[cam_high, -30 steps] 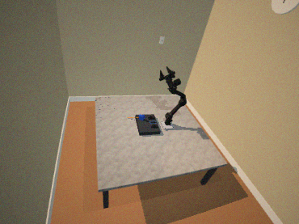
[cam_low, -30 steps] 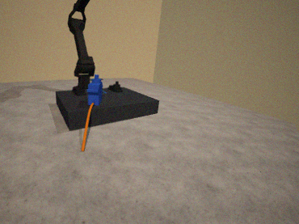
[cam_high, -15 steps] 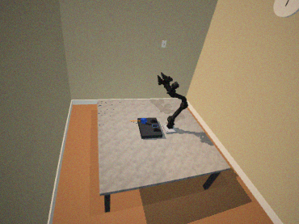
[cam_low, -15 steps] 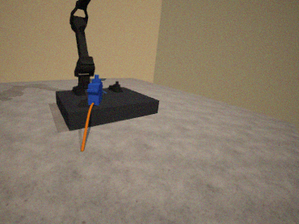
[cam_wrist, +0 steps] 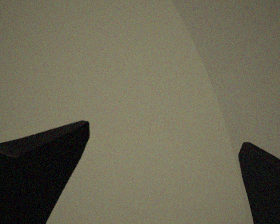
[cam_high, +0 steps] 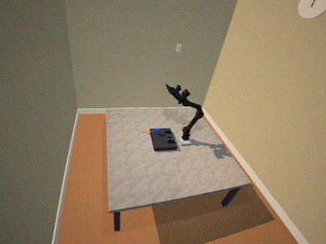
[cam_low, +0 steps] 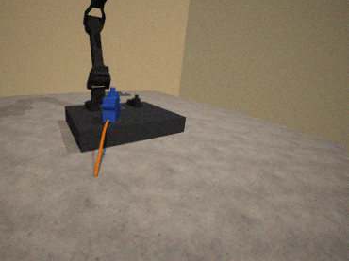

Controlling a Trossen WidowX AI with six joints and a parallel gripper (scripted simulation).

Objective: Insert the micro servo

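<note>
Right now my gripper tip is 610 mm above the dark robot deck and 90 mm to the right of it.
</note>
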